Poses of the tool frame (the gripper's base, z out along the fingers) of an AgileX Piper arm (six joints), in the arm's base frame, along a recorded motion.
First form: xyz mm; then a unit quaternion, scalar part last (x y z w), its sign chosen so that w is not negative.
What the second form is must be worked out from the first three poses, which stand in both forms.
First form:
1: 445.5, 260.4, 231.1, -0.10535, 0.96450, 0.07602, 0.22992
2: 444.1, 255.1, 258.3, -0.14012, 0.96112, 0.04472, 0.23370
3: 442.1, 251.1, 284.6, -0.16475, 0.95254, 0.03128, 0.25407
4: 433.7, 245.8, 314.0, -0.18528, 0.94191, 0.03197, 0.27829
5: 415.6, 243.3, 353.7, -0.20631, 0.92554, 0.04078, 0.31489
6: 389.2, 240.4, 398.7, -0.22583, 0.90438, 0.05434, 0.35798
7: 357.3, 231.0, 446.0, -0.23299, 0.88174, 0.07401, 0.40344
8: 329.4, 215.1, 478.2, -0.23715, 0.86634, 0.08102, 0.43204
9: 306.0, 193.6, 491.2, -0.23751, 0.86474, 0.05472, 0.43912
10: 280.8, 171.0, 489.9, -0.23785, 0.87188, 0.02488, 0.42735
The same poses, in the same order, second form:
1:
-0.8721, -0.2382, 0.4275, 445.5
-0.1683, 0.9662, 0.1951, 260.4
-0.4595, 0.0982, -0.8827, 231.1
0, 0, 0, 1

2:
-0.8515, -0.2902, 0.4367, 444.1
-0.2484, 0.9567, 0.1515, 255.1
-0.4618, 0.0205, -0.8868, 258.3
0, 0, 0, 1

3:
-0.8166, -0.3298, 0.4737, 442.1
-0.2980, 0.9438, 0.1433, 251.1
-0.4943, -0.0241, -0.8689, 284.6
0, 0, 0, 1

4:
-0.7764, -0.3668, 0.5124, 433.7
-0.3312, 0.9293, 0.1634, 245.8
-0.5361, -0.0429, -0.8431, 314.0
0, 0, 0, 1

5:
-0.7166, -0.4076, 0.5661, 415.6
-0.3562, 0.9115, 0.2054, 243.3
-0.5997, -0.0544, -0.7984, 353.7
0, 0, 0, 1

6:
-0.6417, -0.4474, 0.6230, 389.2
-0.3696, 0.8921, 0.2600, 240.4
-0.6720, -0.0634, -0.7378, 398.7
0, 0, 0, 1

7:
-0.5659, -0.4706, 0.6770, 357.3
-0.3512, 0.8805, 0.3185, 231.0
-0.7460, -0.0575, -0.6635, 446.0
0, 0, 0, 1

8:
-0.5142, -0.4809, 0.7102, 329.4
-0.3409, 0.8744, 0.3453, 215.1
-0.7870, -0.0645, -0.6136, 478.2
0, 0, 0, 1

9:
-0.5015, -0.4588, 0.7335, 306.0
-0.3627, 0.8812, 0.3032, 193.6
-0.7854, -0.1140, -0.6084, 491.2
0, 0, 0, 1

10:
-0.5216, -0.4360, 0.7334, 280.8
-0.3935, 0.8856, 0.2467, 171.0
-0.7570, -0.1599, -0.6335, 489.9
0, 0, 0, 1

